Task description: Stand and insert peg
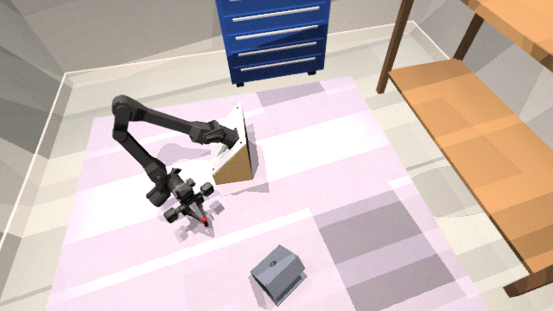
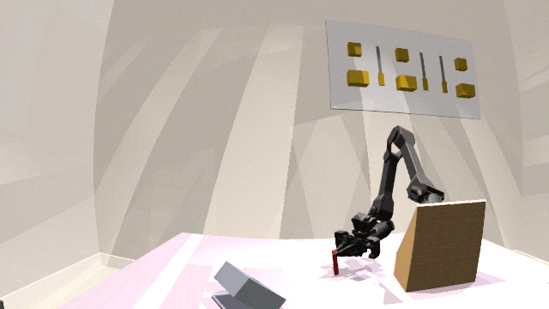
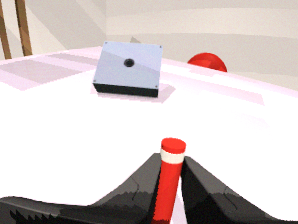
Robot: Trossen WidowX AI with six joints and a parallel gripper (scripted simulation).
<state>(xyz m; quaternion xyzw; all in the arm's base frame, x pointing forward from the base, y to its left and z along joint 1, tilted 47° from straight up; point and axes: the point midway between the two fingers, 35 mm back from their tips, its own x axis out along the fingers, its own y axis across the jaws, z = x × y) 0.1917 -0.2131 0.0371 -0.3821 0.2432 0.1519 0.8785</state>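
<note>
The red peg is 10 mm below my gripper tip. The rest, counted from my gripper tip: grey sloped panel 220 mm ahead, 200 mm to the left, 30 mm below.
</note>
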